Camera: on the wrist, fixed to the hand. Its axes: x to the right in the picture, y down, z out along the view.
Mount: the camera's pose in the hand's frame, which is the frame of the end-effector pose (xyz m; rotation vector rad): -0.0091 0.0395 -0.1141 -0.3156 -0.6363 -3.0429
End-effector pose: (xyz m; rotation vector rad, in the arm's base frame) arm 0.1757 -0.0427 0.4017 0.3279 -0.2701 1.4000
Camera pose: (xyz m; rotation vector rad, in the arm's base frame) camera 0.1344 -0.0022 0.2953 0.4057 -0.1641 -1.7535
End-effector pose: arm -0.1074 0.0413 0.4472 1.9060 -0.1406 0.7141
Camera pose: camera -0.1780 0.1208 0.5052 0.1848 1.6423 -1.7375
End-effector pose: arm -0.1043 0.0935 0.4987 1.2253 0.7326 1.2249
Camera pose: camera -0.2235 0.1136 0.5063 -0.5814 0.7817 -1.4741
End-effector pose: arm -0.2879 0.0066 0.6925 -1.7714 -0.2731 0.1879
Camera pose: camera -0.2622 -0.1109 0.6784 -0.1962 2.7537 1.4261
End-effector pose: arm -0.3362 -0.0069 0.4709 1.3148 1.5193 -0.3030
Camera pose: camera -0.3653 0.0868 0.5419 -2.0909 1.3466 -1.6946
